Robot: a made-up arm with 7 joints.
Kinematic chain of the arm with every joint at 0, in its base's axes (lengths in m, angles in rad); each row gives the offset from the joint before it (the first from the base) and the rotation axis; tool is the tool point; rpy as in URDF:
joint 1: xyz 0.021 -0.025 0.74 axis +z
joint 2: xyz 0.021 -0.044 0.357 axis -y
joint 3: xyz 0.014 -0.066 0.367 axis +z
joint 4: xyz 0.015 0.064 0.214 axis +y
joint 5: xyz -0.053 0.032 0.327 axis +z
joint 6: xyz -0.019 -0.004 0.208 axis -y
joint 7: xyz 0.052 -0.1 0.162 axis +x
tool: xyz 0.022 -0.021 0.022 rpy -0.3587 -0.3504 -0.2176
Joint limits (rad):
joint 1: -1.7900..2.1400
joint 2: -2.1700..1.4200
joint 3: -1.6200..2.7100
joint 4: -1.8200..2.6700
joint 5: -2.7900..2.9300
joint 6: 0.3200..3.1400
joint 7: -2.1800..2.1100
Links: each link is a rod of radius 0.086 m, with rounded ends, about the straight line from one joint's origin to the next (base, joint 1, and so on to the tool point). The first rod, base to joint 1, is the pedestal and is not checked.
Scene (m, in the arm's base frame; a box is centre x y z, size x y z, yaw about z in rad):
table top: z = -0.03
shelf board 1: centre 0.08 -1 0.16 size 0.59 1.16 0.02 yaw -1.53
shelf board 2: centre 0.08 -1 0.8 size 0.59 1.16 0.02 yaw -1.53
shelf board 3: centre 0.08 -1 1.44 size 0.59 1.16 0.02 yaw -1.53
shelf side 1: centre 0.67 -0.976 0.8 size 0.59 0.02 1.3 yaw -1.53
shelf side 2: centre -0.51 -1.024 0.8 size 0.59 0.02 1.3 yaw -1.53
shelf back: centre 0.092 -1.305 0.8 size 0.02 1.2 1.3 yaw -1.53
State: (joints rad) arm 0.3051 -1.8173 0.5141 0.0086 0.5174 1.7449 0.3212
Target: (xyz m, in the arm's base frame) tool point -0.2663 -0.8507 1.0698
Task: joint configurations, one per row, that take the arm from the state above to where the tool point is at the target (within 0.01 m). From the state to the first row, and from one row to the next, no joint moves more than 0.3 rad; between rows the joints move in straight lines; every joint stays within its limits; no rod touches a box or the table.
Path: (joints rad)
1: 0.2921 -1.8677 0.5976 -0.2526 0.5275 1.8038 0.3679
2: 0.2792 -1.9181 0.6811 -0.5139 0.5376 1.8627 0.4145
3: 0.2662 -1.9685 0.7646 -0.7751 0.5477 1.9215 0.4612
4: 0.2533 -2.0188 0.8481 -1.0363 0.5578 1.9804 0.5078
5: 0.2403 -2.0692 0.9316 -1.2975 0.5679 2.0393 0.5545
6: 0.2274 -2.1196 1.0151 -1.5588 0.5780 2.0982 0.6012
7: 0.2144 -2.1700 1.0986 -1.8200 0.5881 2.1571 0.6478
8: -0.0561 -2.1625 1.1052 -1.8200 0.4739 2.1975 0.5531
9: -0.3266 -2.1550 1.1119 -1.8200 0.3598 2.2379 0.4583
10: -0.5971 -2.1475 1.1185 -1.8200 0.2457 2.2784 0.3636
11: -0.8676 -2.1401 1.1251 -1.8200 0.1316 2.3188 0.2688
12: -1.1381 -2.1326 1.1317 -1.8200 0.0174 2.3592 0.1741
13: -1.1180 -2.0480 1.0764 -1.5300 0.1623 2.1766 0.2188
14: -1.0980 -1.9633 1.0210 -1.2401 0.3072 1.9940 0.2635

